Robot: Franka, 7 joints.
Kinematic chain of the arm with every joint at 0, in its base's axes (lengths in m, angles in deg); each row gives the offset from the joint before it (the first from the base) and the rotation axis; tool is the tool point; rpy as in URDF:
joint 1: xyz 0 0 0.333 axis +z
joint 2: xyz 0 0 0 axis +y
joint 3: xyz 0 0 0.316 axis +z
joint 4: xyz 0.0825 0 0 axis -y
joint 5: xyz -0.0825 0 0.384 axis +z
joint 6: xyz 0 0 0 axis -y
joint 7: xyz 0.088 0 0 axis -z
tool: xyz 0 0 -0.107 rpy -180 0 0
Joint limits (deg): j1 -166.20..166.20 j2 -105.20..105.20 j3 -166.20..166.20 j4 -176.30..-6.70 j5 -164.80..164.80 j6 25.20..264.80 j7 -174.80..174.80
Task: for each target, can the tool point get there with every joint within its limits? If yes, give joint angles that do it. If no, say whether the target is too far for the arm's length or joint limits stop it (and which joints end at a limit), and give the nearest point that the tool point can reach.
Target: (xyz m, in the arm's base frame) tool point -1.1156 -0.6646 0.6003
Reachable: no: too far | nearest point -0.7219 -0.4301 0.5060 | short by 0.468 m
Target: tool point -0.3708 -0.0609 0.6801
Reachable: yes | joints -117.12 -25.00 -23.97 -113.13 -77.62 43.90 -128.17
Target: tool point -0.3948 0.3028 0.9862
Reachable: yes | joints 73.94 25.22 103.86 -57.12 -26.88 140.22 -139.07
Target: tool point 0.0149 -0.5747 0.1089
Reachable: yes | joints -139.63 55.87 47.81 -115.37 -63.03 146.66 38.47
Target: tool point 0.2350 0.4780 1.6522
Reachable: no: too far | nearest point 0.1417 0.2882 1.1285 | short by 0.565 m
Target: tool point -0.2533 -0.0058 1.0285
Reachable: yes | joints -69.29 2.16 -135.21 -21.09 42.46 61.28 -143.39
